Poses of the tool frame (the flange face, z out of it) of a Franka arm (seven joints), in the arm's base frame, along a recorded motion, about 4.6 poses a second.
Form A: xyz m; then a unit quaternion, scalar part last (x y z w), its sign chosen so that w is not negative.
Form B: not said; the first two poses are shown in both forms.
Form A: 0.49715, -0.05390, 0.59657, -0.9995, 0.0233, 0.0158, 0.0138
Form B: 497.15, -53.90, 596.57, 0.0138, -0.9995, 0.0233, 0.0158
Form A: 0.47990, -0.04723, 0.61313, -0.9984, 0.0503, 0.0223, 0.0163
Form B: 479.90, -47.23, 613.13, 0.0163, -0.9984, 0.0503, 0.0223
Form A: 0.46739, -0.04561, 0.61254, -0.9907, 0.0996, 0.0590, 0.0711
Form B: 467.39, -45.61, 612.54, 0.0711, -0.9907, 0.0996, 0.0590
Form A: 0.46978, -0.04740, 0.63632, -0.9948, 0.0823, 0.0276, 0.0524
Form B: 469.78, -47.40, 636.32, 0.0524, -0.9948, 0.0823, 0.0276
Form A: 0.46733, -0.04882, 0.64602, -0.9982, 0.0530, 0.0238, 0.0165
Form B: 467.33, -48.82, 646.02, 0.0165, -0.9982, 0.0530, 0.0238
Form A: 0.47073, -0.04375, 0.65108, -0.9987, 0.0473, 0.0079, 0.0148
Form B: 470.73, -43.75, 651.08, 0.0148, -0.9987, 0.0473, 0.0079
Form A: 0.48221, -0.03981, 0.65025, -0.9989, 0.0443, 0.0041, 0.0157
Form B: 482.21, -39.81, 650.25, 0.0157, -0.9989, 0.0443, 0.0041
